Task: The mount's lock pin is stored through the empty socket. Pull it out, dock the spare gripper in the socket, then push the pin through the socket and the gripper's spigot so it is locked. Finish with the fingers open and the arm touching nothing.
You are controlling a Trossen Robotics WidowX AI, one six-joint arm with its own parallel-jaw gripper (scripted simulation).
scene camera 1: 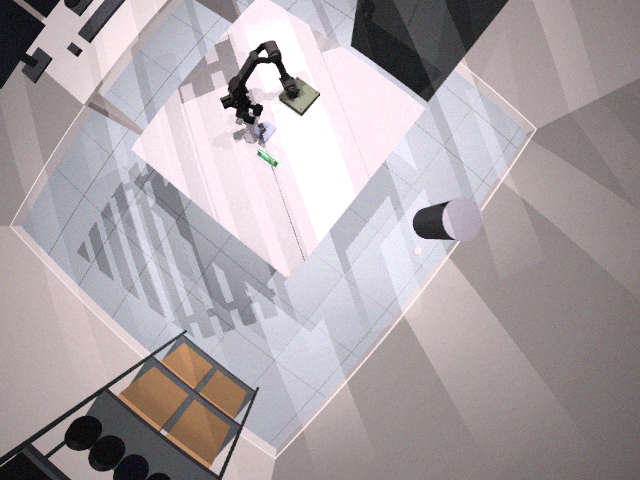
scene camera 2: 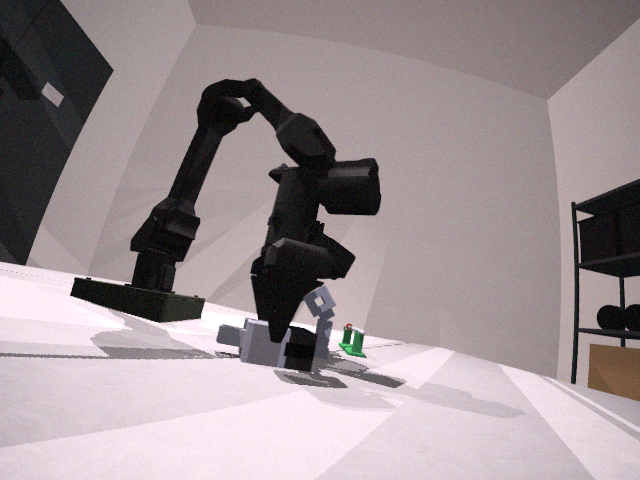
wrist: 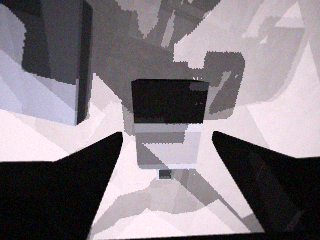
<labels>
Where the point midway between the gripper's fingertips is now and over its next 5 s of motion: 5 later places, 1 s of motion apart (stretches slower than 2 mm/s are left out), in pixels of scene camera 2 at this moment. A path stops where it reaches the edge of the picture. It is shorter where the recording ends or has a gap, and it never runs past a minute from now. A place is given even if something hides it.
My gripper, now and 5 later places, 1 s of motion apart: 268, 335; 261, 354; 266, 320; 269, 319; 270, 318; 272, 318
</labels>
